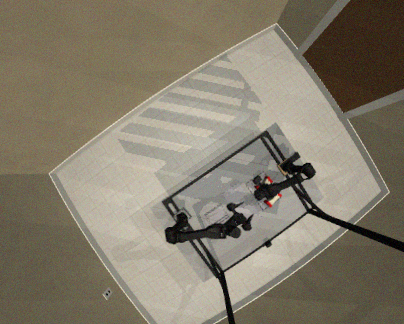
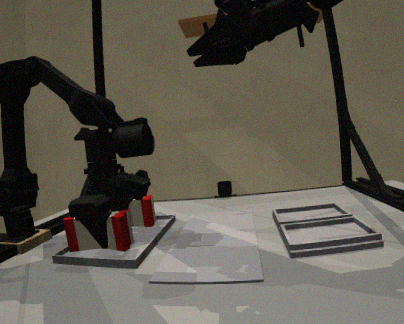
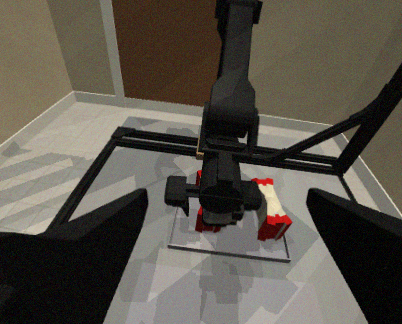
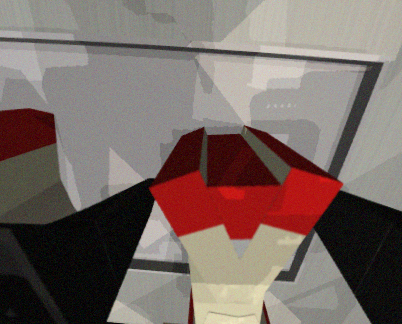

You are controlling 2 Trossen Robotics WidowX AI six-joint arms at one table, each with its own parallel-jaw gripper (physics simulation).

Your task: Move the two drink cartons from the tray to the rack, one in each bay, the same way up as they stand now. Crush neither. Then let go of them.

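Frame: origin at the left arm's base, x ahead, y left, z up, level; millimetres.
Seen in the pictures: left gripper, fingertip midpoint: [image 1: 248, 208] [image 2: 191, 59] [image 3: 226, 196]; right gripper, fingertip midpoint: [image 1: 259, 186] [image 2: 115, 239] [image 4: 224, 184]; left arm's base, origin of the base link: [image 1: 182, 217]; right arm's base, origin of the base link: [image 1: 286, 167] [image 2: 21, 235].
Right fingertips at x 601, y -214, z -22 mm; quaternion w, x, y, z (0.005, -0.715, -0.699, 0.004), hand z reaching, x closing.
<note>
Pixels of each thing's middle, then the offset from my right fingertips to it. "pt": a spot on its surface instead. Level surfaces: height alone.
- grey tray, body centre: [image 4: 151, 182] [image 2: 122, 236] [image 3: 229, 218] [image 1: 263, 190] 5 mm ahead, 52 mm right, 14 mm down
- two-bay rack, body centre: [image 2: 317, 224] [image 1: 220, 221] 402 mm back, 5 mm right, 12 mm down
- flat grey mat, its level: 18 mm down
- small black cube, surface spot: [image 2: 224, 188] [image 1: 267, 242] pt 239 mm back, 383 mm right, 10 mm up
Two red-and-cream drink cartons lie on their sides in the grey tray [image 2: 98, 261] [image 3: 228, 252] [image 4: 232, 52]. My right gripper [image 1: 262, 193] [image 2: 93, 225] [image 3: 208, 216] [image 4: 224, 184] is open and lowered around the middle of one carton [image 1: 269, 179] [image 2: 120, 231] [image 3: 203, 226] [image 4: 219, 193], with a finger on each side. The other carton [image 1: 274, 199] [image 2: 144, 210] [image 3: 270, 209] [image 4: 45, 161] lies free beside it. My left gripper [image 1: 246, 210] [image 2: 192, 58] [image 3: 226, 196] is open and empty, high above the table's middle. The two-bay rack [image 2: 316, 220] [image 1: 206, 215] is empty.
A flat grey mat [image 2: 220, 251] lies between the tray and the rack. A small black cube [image 2: 224, 188] [image 1: 268, 243] sits at the table's edge. Black frame posts [image 2: 98, 48] [image 2: 340, 112] stand at the table's corners.
</note>
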